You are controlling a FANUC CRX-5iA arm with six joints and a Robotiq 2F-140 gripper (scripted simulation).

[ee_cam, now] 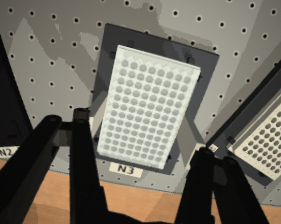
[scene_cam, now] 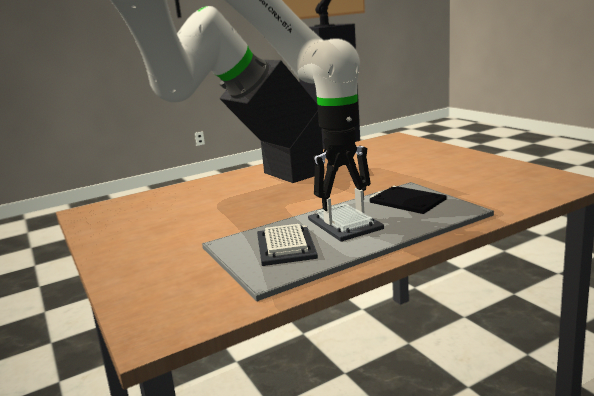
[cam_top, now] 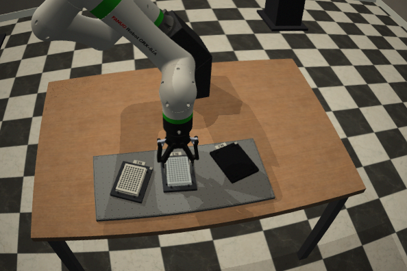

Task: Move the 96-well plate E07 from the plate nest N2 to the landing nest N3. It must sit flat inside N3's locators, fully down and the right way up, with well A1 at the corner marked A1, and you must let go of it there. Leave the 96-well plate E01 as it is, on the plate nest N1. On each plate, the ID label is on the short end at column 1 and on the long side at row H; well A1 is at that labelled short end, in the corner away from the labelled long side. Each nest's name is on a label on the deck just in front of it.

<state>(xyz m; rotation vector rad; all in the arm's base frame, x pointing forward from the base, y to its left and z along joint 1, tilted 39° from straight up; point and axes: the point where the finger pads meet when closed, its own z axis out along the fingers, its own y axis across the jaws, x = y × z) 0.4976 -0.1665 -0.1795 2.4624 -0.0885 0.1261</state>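
The plate is 2 cm below my hand. Also, from my hand: landing nest N3 (4 cm below); then N3 label (10 cm behind, 1 cm to the left, 4 cm below); then plate nest N2 (1 cm behind, 22 cm to the left, 4 cm below).
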